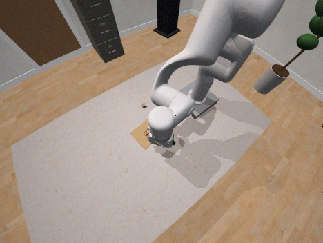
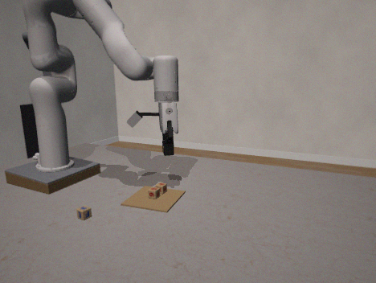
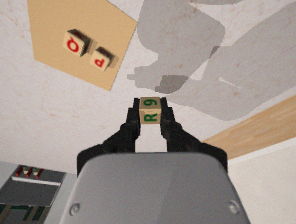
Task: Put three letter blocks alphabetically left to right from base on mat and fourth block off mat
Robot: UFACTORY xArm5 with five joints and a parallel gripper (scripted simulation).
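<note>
Right now the tan mat is 130 mm to the right of my hand and 120 mm below it. Round my hand: blue-lettered block 280 mm to the right, 130 mm behind, 110 mm below.
</note>
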